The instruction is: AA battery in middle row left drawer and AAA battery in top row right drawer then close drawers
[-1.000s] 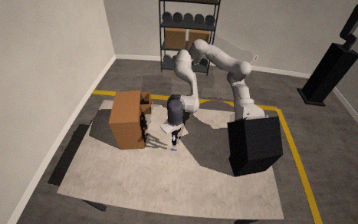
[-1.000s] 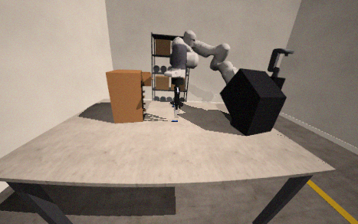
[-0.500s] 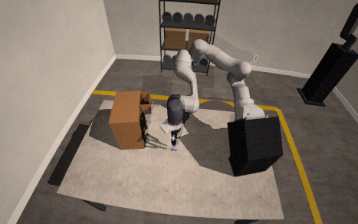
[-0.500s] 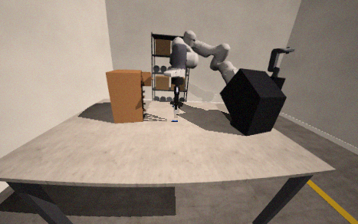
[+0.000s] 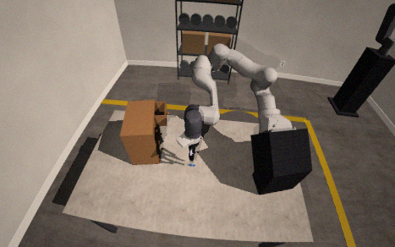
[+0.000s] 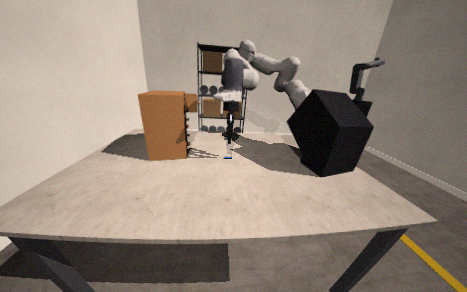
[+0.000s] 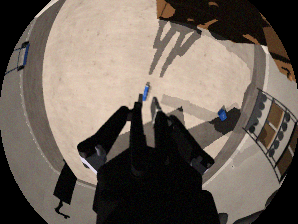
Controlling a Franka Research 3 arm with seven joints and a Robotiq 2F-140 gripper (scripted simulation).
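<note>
The AAA battery is 9 cm below my hand. From my hand the other things lie so: larger blue battery: 2 cm behind, 31 cm to the right, 9 cm below; green cylinder: 34 cm ahead, 6 cm to the right, 2 cm above.
</note>
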